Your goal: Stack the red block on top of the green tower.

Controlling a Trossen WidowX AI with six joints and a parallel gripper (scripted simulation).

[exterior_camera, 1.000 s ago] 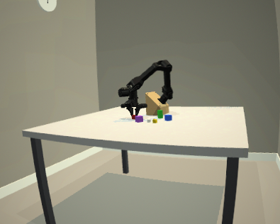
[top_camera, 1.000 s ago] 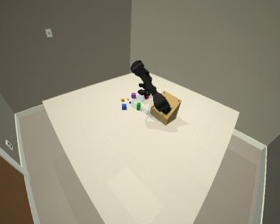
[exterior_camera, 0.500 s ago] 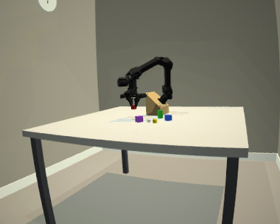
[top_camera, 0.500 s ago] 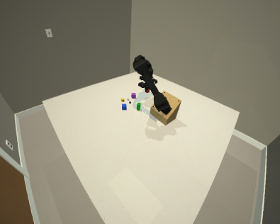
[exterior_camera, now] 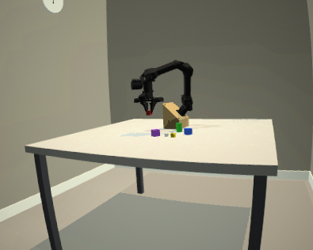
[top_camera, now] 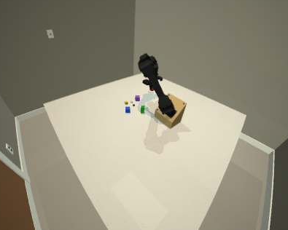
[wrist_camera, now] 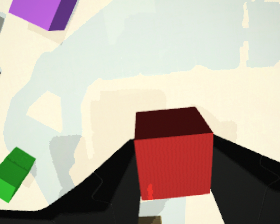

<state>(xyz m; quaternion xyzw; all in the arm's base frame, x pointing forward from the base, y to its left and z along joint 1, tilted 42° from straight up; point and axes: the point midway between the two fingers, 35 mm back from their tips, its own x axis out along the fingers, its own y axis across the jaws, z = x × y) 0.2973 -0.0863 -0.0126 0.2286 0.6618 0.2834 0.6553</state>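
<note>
The small grey piece is 170 mm to the left of my gripper tip, 120 mm below it and 20 mm ahead of it. Round my gripper tip: purple block 100 mm below, 90 mm to the left, 80 mm ahead; red block 10 mm above; yellow block 210 mm to the left, 110 mm below, 80 mm ahead.
</note>
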